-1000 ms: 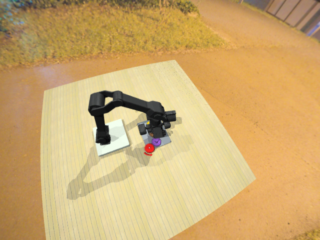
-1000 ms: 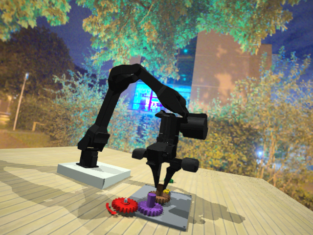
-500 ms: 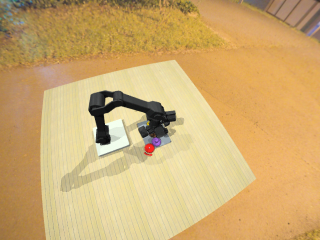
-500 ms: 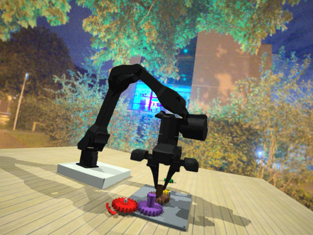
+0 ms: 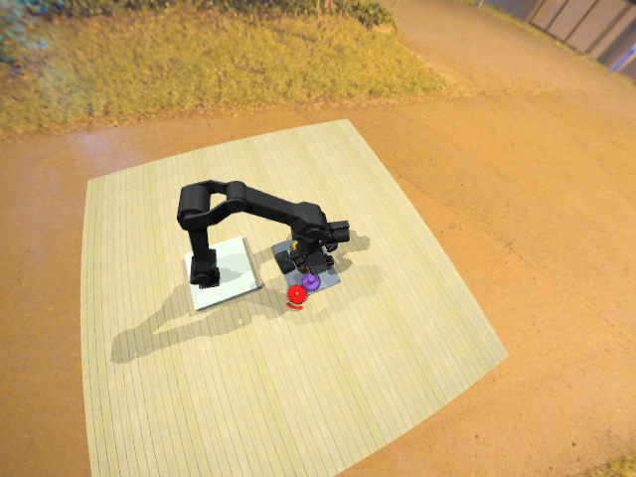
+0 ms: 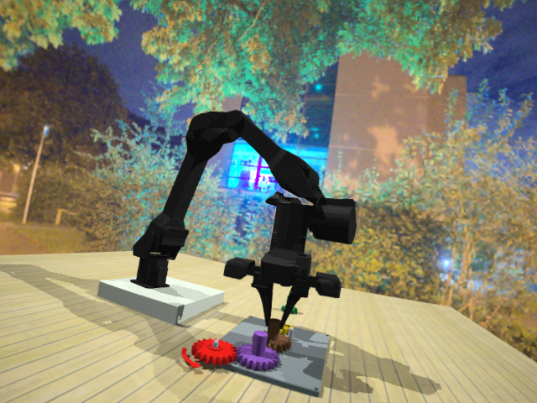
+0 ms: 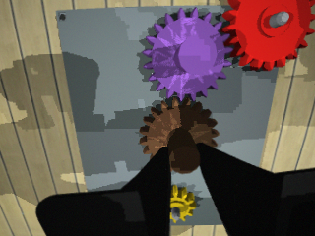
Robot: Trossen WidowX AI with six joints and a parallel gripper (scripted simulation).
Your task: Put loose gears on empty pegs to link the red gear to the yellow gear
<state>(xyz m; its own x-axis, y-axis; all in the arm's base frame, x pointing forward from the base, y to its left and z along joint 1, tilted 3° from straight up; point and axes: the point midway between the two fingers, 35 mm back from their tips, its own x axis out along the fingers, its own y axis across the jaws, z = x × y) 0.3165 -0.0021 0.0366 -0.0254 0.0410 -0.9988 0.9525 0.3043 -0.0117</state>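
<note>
Right now the brown gear is 1 cm below my gripper tip. From my gripper tip the other things lie so: yellow gear (1 cm behind, 7 cm to the left, 2 cm below); purple gear (1 cm ahead, 6 cm to the right, 2 cm below); red gear (4 cm behind, 10 cm to the right, 2 cm below).
</note>
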